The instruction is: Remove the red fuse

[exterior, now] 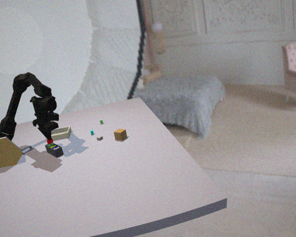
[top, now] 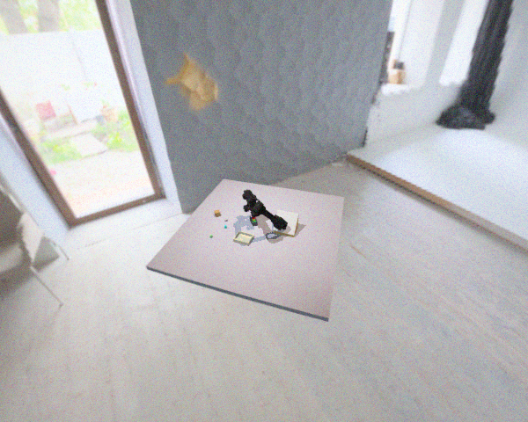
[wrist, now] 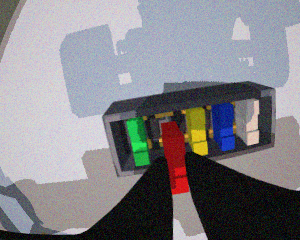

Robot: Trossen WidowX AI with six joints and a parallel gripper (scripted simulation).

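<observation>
Right now the yellow fuse is 10 mm ahead of my gripper tip, 10 mm to the right of it and 40 mm below it. The rest, counted from my gripper tip: red fuse 10 mm below; green fuse 10 mm behind, 10 mm to the left, 40 mm below; blue fuse 20 mm ahead, 30 mm to the right, 40 mm below.
</observation>
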